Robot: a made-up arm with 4 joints. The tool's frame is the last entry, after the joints.
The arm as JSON. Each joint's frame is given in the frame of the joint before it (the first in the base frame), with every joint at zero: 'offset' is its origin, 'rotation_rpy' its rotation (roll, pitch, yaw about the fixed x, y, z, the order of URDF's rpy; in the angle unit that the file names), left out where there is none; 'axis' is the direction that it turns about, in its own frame. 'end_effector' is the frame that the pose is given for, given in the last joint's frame.
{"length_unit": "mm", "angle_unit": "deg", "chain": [
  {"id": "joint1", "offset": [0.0, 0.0, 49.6], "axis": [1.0, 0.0, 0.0]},
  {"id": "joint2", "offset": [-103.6, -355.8, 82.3], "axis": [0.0, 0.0, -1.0]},
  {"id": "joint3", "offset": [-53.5, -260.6, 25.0], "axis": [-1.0, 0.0, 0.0]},
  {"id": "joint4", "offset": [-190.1, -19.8, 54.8], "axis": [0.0, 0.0, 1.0]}
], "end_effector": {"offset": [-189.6, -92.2, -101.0]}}
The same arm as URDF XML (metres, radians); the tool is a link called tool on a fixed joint. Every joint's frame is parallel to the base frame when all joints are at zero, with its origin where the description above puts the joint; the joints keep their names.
<robot name="arm">
<joint name="joint1" type="continuous"><parent link="base_link"/><child link="link1"/><origin xyz="0 0 0.0496"/><axis xyz="1 0 0"/></joint>
<joint name="joint2" type="continuous"><parent link="link1"/><child link="link2"/><origin xyz="-0.1036 -0.3558 0.0823"/><axis xyz="0 0 -1"/></joint>
<joint name="joint3" type="continuous"><parent link="link2"/><child link="link3"/><origin xyz="-0.0535 -0.2606 0.025"/><axis xyz="-1 0 0"/></joint>
<joint name="joint4" type="continuous"><parent link="link3"/><child link="link4"/><origin xyz="-0.1901 -0.0198 0.0548"/><axis xyz="0 0 1"/></joint>
<joint name="tool_joint" type="fixed"><parent link="link4"/><child link="tool"/><origin xyz="-0.1896 -0.0922 -0.101"/></joint>
<link name="base_link"/>
<link name="link1"/>
<link name="link2"/>
<link name="link3"/>
<link name="link4"/>
<link name="tool"/>
</robot>

